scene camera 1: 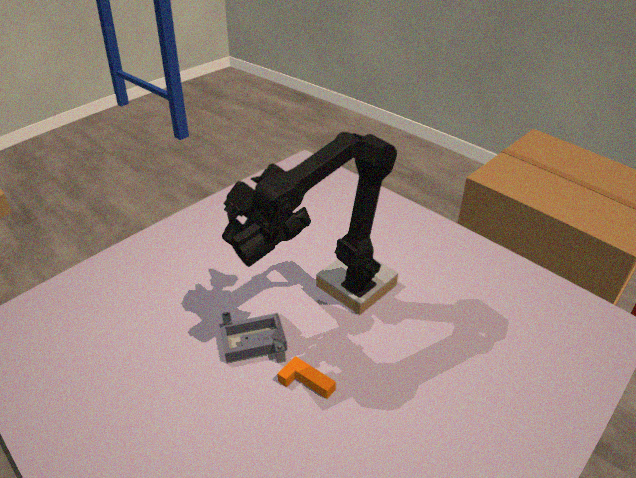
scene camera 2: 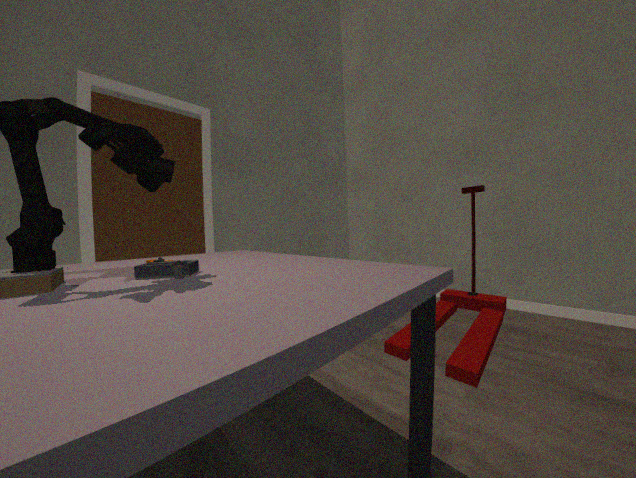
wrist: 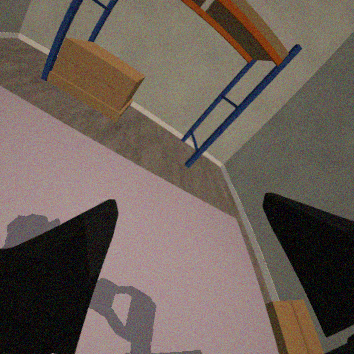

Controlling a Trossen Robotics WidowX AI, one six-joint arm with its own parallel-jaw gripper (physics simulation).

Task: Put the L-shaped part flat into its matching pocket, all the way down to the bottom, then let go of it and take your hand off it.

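Places are measured from the arm's base along level axes (x ahead, y left, z up), in metres.
Pixels of known places: gripper, fingertip midpoint: (scene camera 2: 119, 154) (wrist: 191, 203); arm's base, link origin: (scene camera 1: 358, 284) (scene camera 2: 34, 270).
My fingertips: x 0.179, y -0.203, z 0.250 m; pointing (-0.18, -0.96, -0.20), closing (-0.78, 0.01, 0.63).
Note:
For each thing: its middle in the pictures, then the offset to it from my fingertips. "spot": a spot on its surface instead. Level surfaces: height alone.
- orange L-shaped part, body centre: (scene camera 1: 306, 381) dx +0.101, dy +0.306, dz -0.277 m
- orange part, surface spot: (scene camera 2: 151, 261) spot: dx +0.078, dy +0.310, dz -0.264 m
- grey block, body centre: (scene camera 1: 252, 336) (scene camera 2: 168, 266) dx +0.104, dy +0.133, dz -0.268 m
- pink table, surface height: dz -0.292 m
The orange L-shaped part (scene camera 1: 304, 372) lies flat on the table, beside the grey pocket block, at its near right in scene camera 1. In scene camera 2 a sliver of the orange part (scene camera 2: 151, 261) shows behind the block. The grey block (scene camera 1: 250, 353) (scene camera 2: 150, 270) stands on the table with its pocket facing up; a pale patch shows inside, and small knobs sit at two of its corners. My gripper (wrist: 191, 203) is open and empty, held well above the table and the block. The part and the block do not show in the wrist view.
The arm's base plate (scene camera 1: 336, 293) (scene camera 2: 35, 285) stands on the pink table (scene camera 1: 128, 400) (scene camera 2: 205, 318) behind the block. Beyond the table are a large cardboard box (scene camera 1: 534, 226), a blue rack (scene camera 1: 172, 77) (wrist: 220, 131) and a red pallet jack (scene camera 2: 475, 341) on the floor.

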